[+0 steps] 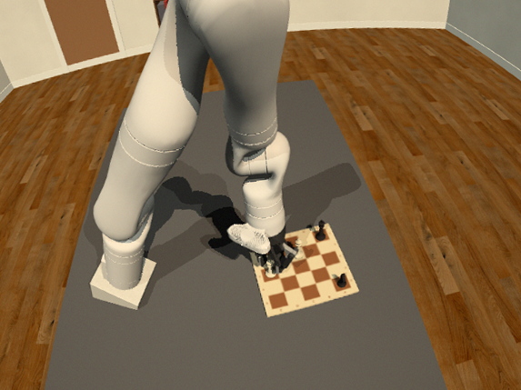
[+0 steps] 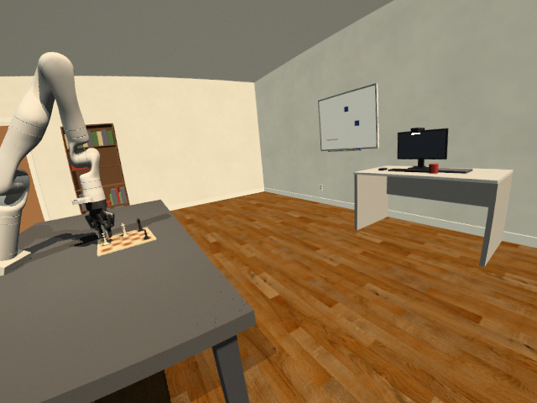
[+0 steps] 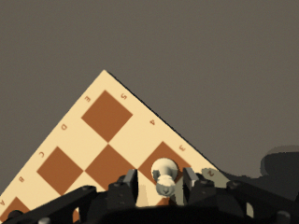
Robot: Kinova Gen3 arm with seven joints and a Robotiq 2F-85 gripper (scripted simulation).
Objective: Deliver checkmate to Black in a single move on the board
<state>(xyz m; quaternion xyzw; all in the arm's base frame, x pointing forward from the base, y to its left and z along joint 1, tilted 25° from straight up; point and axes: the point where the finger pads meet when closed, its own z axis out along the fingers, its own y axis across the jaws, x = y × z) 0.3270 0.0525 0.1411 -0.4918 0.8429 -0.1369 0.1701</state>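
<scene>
My hand is 20 mm above the small white piece. Round my hand: black king 120 mm ahead, 110 mm to the left, 20 mm below; chessboard 70 mm ahead, 20 mm to the left, 50 mm below; tall white piece 60 mm ahead, 60 mm to the left, 20 mm below.
</scene>
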